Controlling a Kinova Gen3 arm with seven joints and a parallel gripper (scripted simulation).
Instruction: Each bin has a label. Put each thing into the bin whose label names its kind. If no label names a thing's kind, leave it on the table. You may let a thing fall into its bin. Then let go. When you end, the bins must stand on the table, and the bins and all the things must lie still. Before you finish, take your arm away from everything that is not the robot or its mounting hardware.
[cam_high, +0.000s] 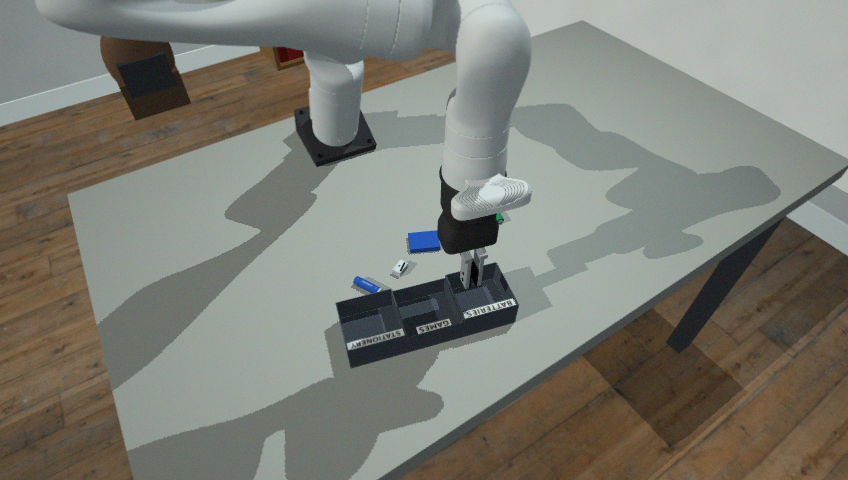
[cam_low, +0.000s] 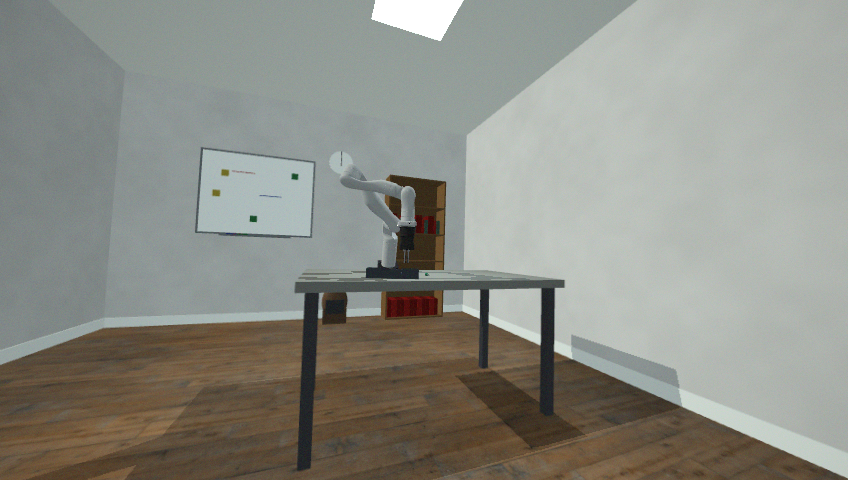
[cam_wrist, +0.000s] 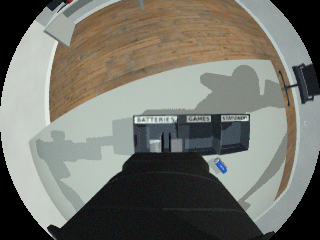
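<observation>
My hand is 13 cm past the small white thing, 8 cm above it and 2 cm to the left of it. From my hand the other things lie so: blue battery (13 cm behind, 9 cm to the right, 9 cm below); blue block (15 cm behind, 9 cm below, 4 cm to the left); black piece (15 cm behind, 12 cm to the left, 9 cm below).
</observation>
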